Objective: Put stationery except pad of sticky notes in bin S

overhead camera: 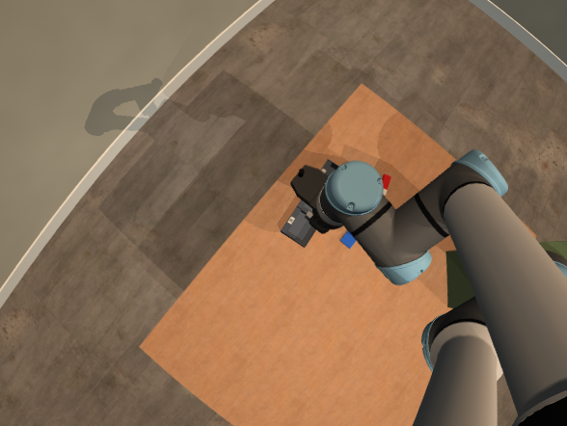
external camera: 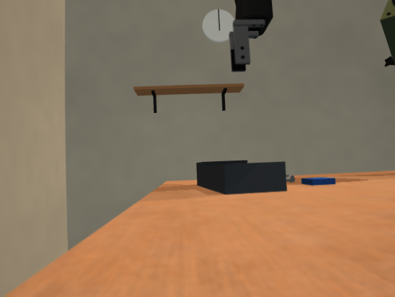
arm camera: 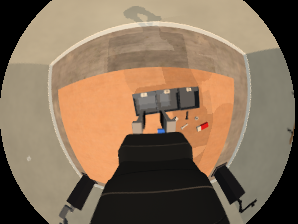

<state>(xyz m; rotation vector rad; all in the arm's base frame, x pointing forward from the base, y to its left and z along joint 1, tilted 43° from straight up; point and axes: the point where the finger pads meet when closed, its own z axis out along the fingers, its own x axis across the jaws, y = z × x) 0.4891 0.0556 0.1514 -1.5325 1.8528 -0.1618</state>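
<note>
Now: hand 80 mm past the white clip-like piece, 90 mm to the left of it and 200 mm above it. From my hand the other things lie so: dark bin: 10 mm ahead, 60 mm to the right, 180 mm below; then black screw: 70 mm behind, 150 mm to the right, 200 mm below; then blue pad: 130 mm behind, 40 mm to the right, 200 mm below.
</note>
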